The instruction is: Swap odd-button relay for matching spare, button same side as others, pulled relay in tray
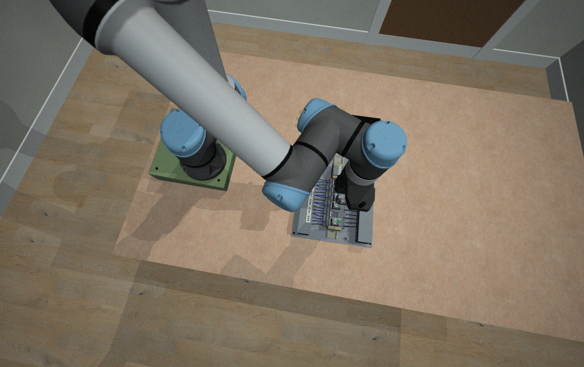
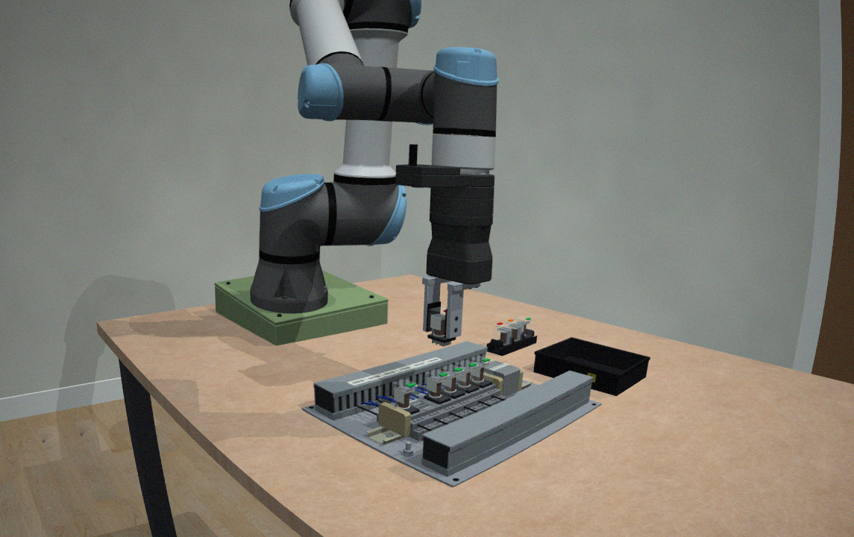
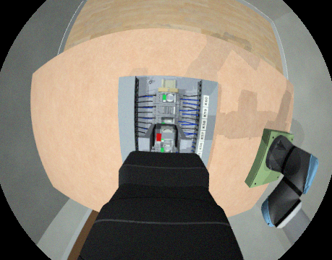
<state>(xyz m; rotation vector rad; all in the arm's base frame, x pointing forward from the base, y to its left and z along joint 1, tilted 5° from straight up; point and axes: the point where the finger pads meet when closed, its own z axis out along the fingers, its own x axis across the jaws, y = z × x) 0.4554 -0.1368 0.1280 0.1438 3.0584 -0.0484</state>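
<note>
My gripper is now 30 cm to the right of the black tray, 12 cm above it and 8 cm short of it.
</note>
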